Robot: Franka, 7 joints.
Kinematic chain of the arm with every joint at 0, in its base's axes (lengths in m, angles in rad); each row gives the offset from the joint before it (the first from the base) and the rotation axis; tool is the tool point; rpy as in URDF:
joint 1: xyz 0 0 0.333 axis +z
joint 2: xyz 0 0 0 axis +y
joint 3: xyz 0 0 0.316 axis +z
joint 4: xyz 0.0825 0 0 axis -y
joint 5: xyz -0.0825 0 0.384 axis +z
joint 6: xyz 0 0 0 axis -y
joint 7: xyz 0.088 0 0 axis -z
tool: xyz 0 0 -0.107 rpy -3.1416 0 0
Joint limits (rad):
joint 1: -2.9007..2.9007
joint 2: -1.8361..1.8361
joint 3: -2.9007..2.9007
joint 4: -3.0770..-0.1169
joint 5: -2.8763..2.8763
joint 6: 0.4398..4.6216
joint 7: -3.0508..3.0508
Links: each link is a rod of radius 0.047 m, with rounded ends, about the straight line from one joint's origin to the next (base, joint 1, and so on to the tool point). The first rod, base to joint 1, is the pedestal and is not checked.
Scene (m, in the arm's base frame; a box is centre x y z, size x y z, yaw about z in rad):
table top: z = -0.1
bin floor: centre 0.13 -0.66 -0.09 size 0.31 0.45 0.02 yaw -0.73
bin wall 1: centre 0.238 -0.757 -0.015 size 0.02 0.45 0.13 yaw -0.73
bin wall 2: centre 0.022 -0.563 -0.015 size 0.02 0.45 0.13 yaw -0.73
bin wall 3: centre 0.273 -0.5 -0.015 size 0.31 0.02 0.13 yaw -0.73
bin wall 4: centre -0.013 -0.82 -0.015 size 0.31 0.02 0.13 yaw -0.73
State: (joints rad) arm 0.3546 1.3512 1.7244 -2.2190 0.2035 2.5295 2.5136
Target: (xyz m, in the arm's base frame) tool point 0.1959 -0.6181 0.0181
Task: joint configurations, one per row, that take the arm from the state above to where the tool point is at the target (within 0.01 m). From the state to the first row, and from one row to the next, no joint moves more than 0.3 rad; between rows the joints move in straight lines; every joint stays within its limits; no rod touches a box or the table.
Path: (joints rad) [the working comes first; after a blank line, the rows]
Joints at the target: -1.3726 1.0237 0.1358 -1.6700 0.2941 2.7593 2.5136
Straight joint move there: touches bin wall 3.

1: 0.0642 1.2382 1.4618 -2.1620 0.2197 2.5610 2.5136
2: -0.2261 1.1253 1.1992 -2.1049 0.2359 2.5925 2.5136
3: -0.5165 1.0123 0.9366 -2.0479 0.2521 2.6241 2.5136
4: -0.8069 0.8993 0.6740 -1.9909 0.2683 2.6556 2.5136
5: -1.0973 0.7864 0.4114 -1.9338 0.2845 2.6871 2.5136
6: -1.3876 0.6734 0.1488 -1.8768 0.3007 2.7186 2.5136
7: -1.3801 0.8486 0.1423 -1.7734 0.2974 2.7390 2.5136
8: -1.3726 1.0237 0.1358 -1.6700 0.2941 2.7593 2.5136

